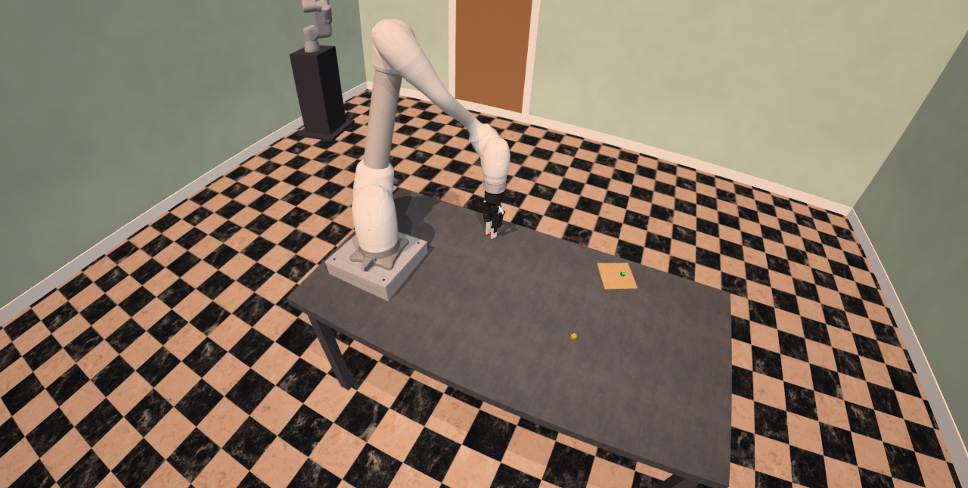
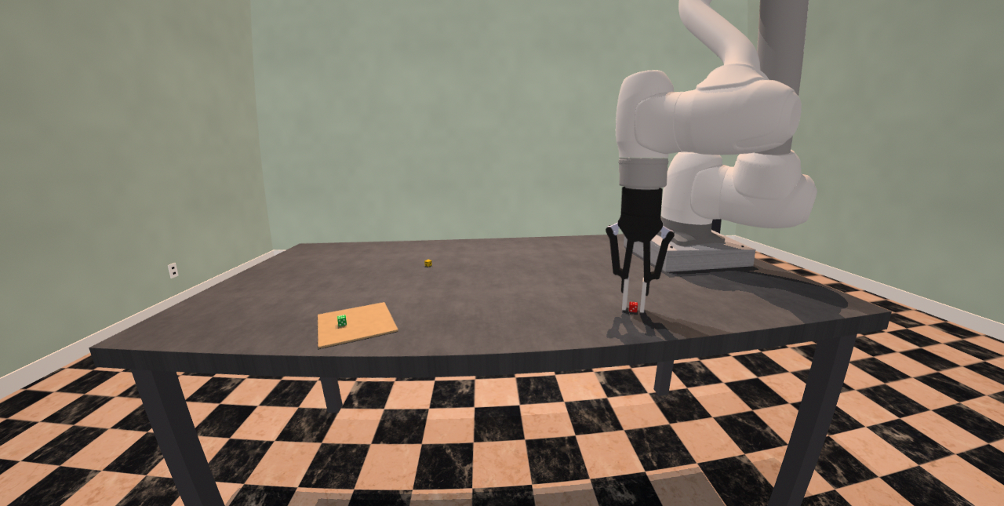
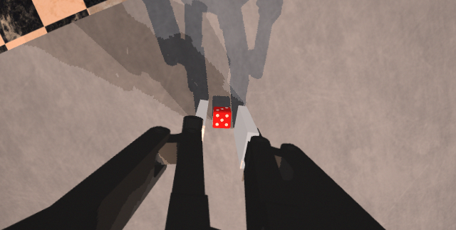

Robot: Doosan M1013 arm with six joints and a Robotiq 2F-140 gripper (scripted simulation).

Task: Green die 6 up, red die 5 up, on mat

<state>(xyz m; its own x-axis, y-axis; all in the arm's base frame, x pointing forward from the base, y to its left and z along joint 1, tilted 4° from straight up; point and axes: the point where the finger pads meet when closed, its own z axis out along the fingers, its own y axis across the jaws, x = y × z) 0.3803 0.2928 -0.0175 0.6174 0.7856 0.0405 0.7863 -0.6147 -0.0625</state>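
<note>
Right now my hand is 30 mm above the red die. Also, from my hand: yellow die: 430 mm to the right, 400 mm ahead, 30 mm below; orange mat: 550 mm ahead, 90 mm to the right, 30 mm below; green die: 580 mm ahead, 80 mm to the right, 20 mm below.
</note>
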